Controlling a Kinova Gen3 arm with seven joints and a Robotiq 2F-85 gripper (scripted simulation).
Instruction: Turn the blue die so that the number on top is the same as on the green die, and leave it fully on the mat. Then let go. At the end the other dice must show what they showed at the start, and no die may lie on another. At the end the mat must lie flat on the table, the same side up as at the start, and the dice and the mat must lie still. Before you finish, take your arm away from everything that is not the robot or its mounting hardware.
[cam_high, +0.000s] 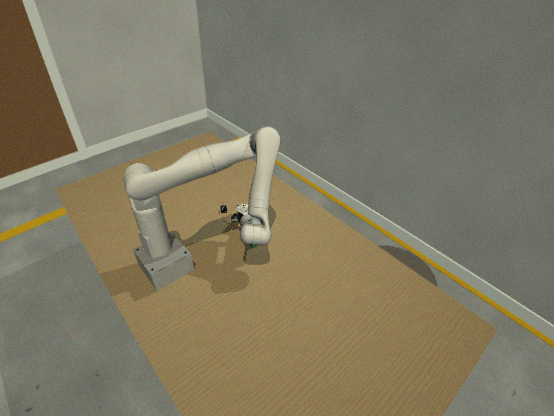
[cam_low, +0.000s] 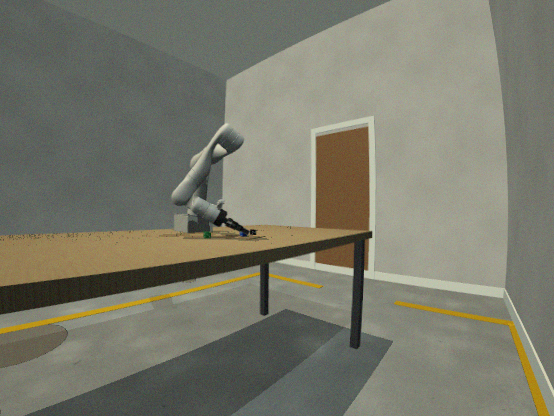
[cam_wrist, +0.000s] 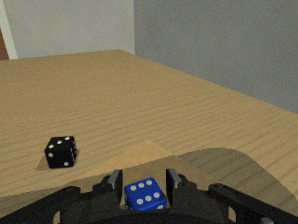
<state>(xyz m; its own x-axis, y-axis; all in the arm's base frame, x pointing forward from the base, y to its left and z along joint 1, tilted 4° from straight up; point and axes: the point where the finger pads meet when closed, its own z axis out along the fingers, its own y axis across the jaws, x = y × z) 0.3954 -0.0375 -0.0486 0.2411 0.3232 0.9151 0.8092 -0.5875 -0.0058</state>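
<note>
My gripper is now 1 cm above the blue die. Also, from my hand: black die: 3 cm behind, 10 cm to the left, 1 cm below; green die: 9 cm behind, 14 cm to the right, 1 cm below; tan mat: 3 cm below.
</note>
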